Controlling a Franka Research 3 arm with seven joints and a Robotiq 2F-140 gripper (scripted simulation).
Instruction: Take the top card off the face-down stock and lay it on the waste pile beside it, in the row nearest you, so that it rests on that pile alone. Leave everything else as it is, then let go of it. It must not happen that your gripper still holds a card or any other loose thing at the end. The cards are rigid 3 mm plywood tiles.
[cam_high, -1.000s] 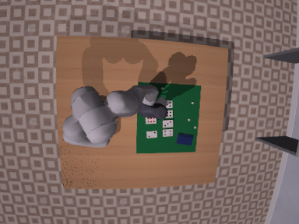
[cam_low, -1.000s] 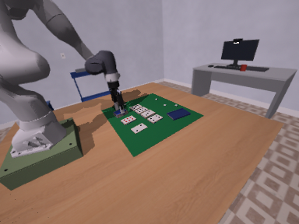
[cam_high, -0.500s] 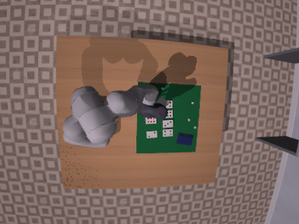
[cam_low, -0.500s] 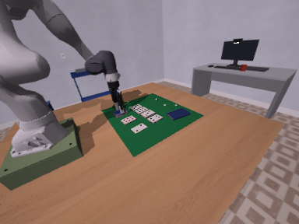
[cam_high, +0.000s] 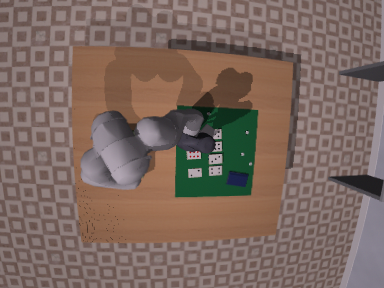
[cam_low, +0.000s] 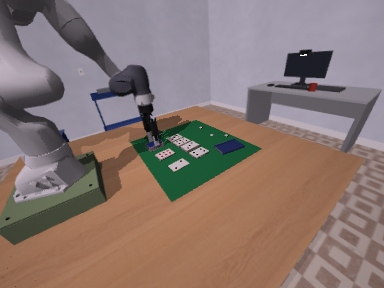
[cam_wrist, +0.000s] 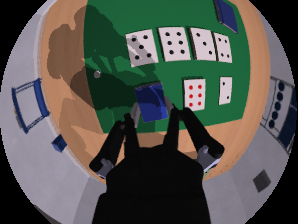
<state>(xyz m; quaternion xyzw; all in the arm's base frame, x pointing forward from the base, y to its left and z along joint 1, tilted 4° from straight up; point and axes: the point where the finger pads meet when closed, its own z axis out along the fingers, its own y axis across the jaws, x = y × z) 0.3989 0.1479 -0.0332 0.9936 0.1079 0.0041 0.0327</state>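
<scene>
The blue-backed card lies 30 mm below my hand. Also, from my hand: green mat (170 mm ahead, 100 mm to the right, 70 mm below).
</scene>
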